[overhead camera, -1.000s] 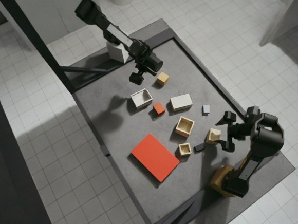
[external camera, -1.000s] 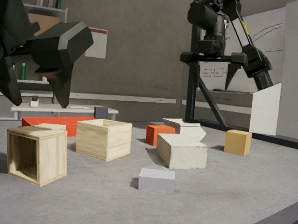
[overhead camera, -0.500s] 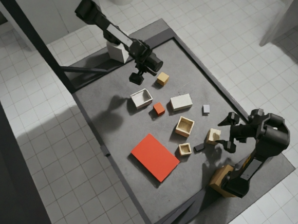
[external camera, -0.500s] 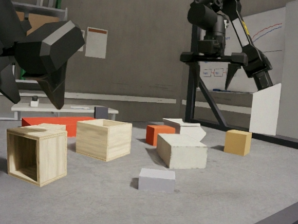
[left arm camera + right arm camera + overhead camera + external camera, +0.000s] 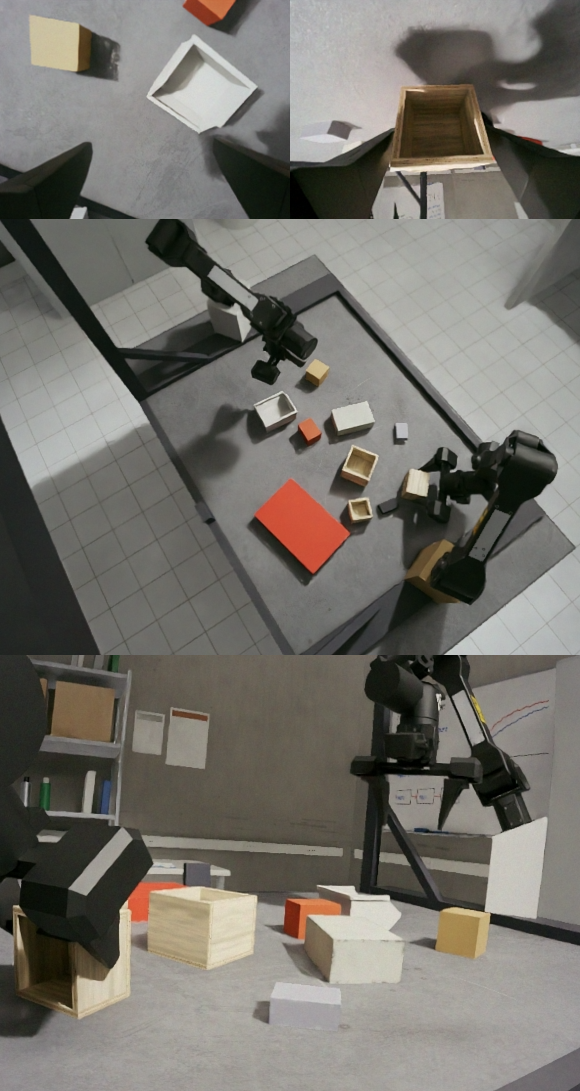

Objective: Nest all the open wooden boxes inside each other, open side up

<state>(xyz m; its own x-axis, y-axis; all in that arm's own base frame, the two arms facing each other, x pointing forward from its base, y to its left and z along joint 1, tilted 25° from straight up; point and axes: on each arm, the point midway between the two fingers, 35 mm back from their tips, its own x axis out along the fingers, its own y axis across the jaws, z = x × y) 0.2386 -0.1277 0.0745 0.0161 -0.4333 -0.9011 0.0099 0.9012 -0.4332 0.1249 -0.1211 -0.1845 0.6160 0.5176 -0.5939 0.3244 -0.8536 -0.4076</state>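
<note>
The medium wooden box is 30 mm to the left of my right hand, 30 mm below it and 20 mm behind it. Round my right hand: dark block (100 mm behind, 50 mm below, 20 mm to the left); then large wooden box (150 mm to the left, 100 mm behind, 40 mm below); then small grey block (160 mm to the left, 70 mm ahead, 50 mm below).
</note>
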